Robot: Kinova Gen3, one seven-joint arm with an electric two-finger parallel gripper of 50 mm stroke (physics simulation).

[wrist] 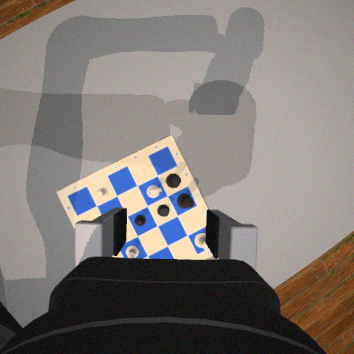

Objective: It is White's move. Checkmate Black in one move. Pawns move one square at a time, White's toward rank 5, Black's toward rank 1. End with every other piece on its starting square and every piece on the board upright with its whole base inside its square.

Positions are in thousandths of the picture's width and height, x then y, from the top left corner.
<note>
In view: my gripper (468,637) and a chessboard (357,510).
</note>
